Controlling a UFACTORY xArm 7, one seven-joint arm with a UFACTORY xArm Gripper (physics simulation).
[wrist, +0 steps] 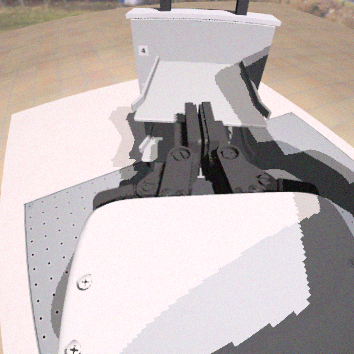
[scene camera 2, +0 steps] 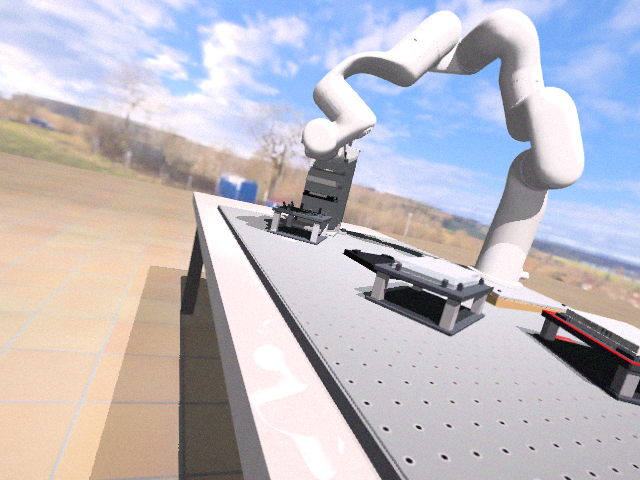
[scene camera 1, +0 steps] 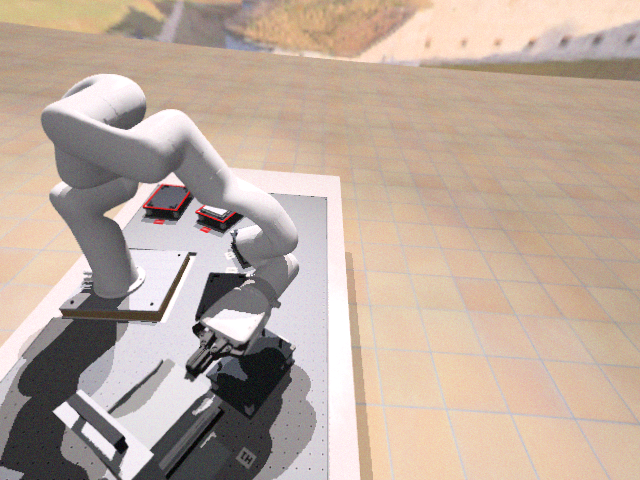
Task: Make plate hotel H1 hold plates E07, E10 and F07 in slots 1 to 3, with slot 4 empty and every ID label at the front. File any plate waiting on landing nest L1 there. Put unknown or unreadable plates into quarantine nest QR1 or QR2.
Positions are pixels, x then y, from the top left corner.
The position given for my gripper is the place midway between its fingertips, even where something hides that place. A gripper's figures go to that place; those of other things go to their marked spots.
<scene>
My gripper point(wrist: 196, 120) is 14 cm from the lens. A rack slot point(wrist: 234, 99): 17 cm from the lens.
</scene>
